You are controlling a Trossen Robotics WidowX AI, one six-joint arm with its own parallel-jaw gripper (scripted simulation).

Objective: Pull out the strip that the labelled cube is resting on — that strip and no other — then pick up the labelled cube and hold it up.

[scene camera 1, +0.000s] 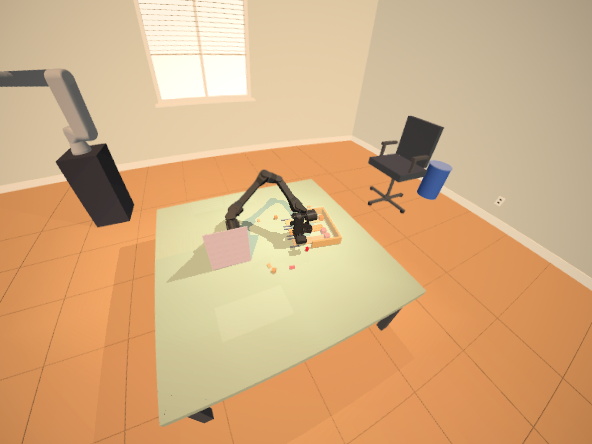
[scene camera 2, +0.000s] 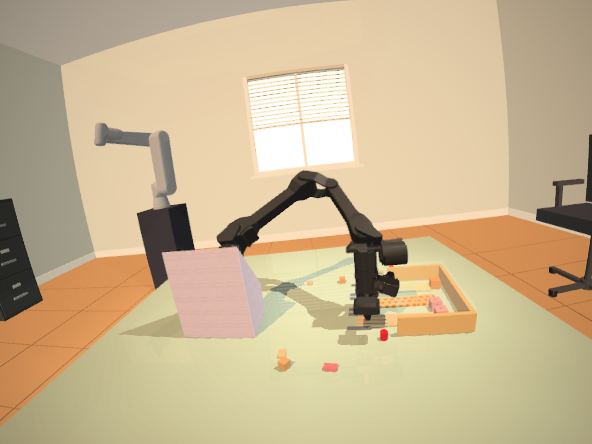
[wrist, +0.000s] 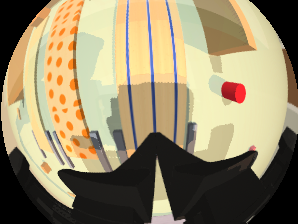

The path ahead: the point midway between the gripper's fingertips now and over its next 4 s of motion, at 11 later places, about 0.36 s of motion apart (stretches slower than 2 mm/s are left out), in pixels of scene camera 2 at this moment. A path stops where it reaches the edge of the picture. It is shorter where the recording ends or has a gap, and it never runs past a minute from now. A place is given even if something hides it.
My gripper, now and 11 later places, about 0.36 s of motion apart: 368,319; 363,319; 357,319; 352,319; 346,320; 341,320; 335,320; 330,320; 325,320; 320,320; 315,320; 312,320
